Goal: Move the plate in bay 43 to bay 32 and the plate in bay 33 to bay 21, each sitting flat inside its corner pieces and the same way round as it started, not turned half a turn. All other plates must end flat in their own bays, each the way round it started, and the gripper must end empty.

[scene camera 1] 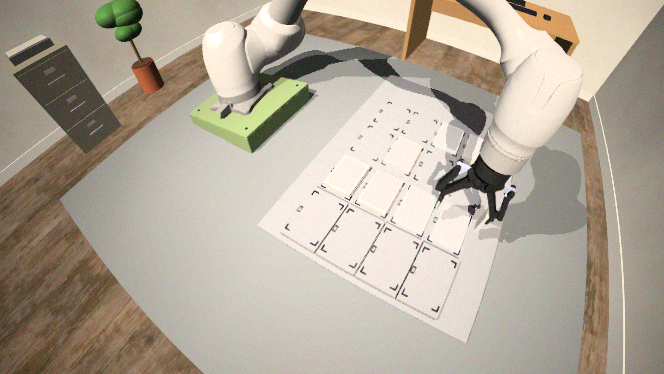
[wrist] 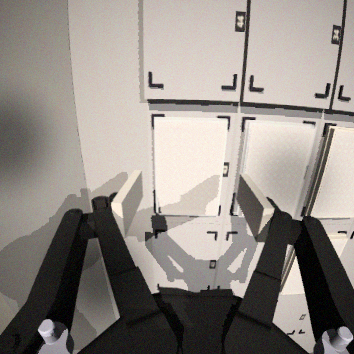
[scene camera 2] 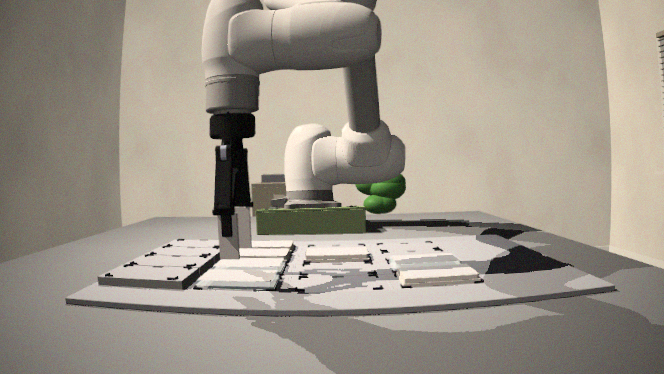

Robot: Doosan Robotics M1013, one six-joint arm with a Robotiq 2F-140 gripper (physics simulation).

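Places are measured from the arm's base along level axes (x ahead, y left, z up), in centimetres.
Where they show: gripper, between the fingertips: (scene camera 1: pixel 457 217) (wrist: pixel 189 184) (scene camera 2: pixel 236 252); arm's base, origin of its link: (scene camera 1: pixel 241 97) (scene camera 2: pixel 309 207).
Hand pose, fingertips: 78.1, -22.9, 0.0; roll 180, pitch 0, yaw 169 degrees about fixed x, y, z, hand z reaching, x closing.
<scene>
Things, the pixels of their top centre, and the offset from my fingertips, as dx, dy, dz. "*": a spot on its surface instead.
- flat white plate, centre of its top: (wrist: pixel 188 171) (scene camera 2: pixel 238 275) (scene camera 1: pixel 452 225) +0.1, +0.0, -3.8
- bay 33 plate, centre of its top: (wrist: pixel 274 174) (scene camera 2: pixel 249 262) (scene camera 1: pixel 416 207) -10.5, +2.0, -3.8
- Bay 32, a spot on its surface: (scene camera 2: pixel 345 267) (scene camera 1: pixel 432 165) * -8.4, +19.8, -5.2
- Bay 21, a spot on its surface: (scene camera 1: pixel 416 126) * -16.2, +35.8, -5.2
- raised row with bay 44, a spot on its surface: (wrist: pixel 190 45) * -2.2, -13.6, -3.8
My gripper (scene camera 1: pixel 463 215) (scene camera 2: pixel 236 251) (wrist: pixel 189 184) is open and empty, pointing down, with a pale pad on either side of the bay 43 plate and above it in the wrist view. This flat white plate (scene camera 1: pixel 446 238) (scene camera 2: pixel 239 278) (wrist: pixel 189 162) lies inside its corner pieces. The bay 33 plate (scene camera 1: pixel 413 212) (scene camera 2: pixel 267 262) (wrist: pixel 281 160) lies flat beside it; one pad overlaps its near edge in the wrist view. Bay 32 (scene camera 1: pixel 434 168) (scene camera 2: pixel 345 267) holds no plate and is partly shadowed. Bay 21 (scene camera 1: pixel 416 126) (scene camera 2: pixel 422 252) holds no plate.
More plates lie in bays 13 (scene camera 1: pixel 347 176), 23 (scene camera 1: pixel 380 193), 22 (scene camera 1: pixel 404 155), 31 (scene camera 1: pixel 449 138) and 41 (scene camera 2: pixel 440 277). The raised row with bay 44 (scene camera 1: pixel 429 280) (wrist: pixel 190 45) borders the row of bays 43 and 33. The arm stands on a green base (scene camera 1: pixel 280 112) (scene camera 2: pixel 310 221).
</scene>
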